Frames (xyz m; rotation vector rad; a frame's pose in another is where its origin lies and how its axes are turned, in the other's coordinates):
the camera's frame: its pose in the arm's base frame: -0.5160 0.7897 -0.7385 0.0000 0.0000 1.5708
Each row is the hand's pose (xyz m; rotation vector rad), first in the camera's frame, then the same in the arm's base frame.
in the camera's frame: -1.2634 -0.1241 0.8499 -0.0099 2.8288 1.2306
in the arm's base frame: -0.3919 -0.4737 0.1114 1.7600 -1.7478 -0.8172
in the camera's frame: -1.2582 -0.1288 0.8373 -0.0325 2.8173 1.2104
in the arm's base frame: -0.3872 -0.4685 0.0988 1.7858 -1.7450 -0.8307
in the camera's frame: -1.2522 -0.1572 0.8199 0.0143 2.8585 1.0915
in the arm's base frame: -0.3588 -0.4625 0.0814 1.8133 -1.8316 -0.7757
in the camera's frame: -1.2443 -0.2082 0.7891 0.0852 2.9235 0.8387
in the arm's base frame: -0.3078 -0.4546 0.0506 1.8826 -1.9956 -0.6562
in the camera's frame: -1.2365 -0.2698 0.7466 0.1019 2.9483 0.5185
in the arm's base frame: -0.2462 -0.4468 0.0081 2.0160 -2.1603 -0.5227
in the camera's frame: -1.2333 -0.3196 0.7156 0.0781 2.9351 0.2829
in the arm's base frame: -0.1964 -0.4436 -0.0229 -2.1414 2.2585 0.4248
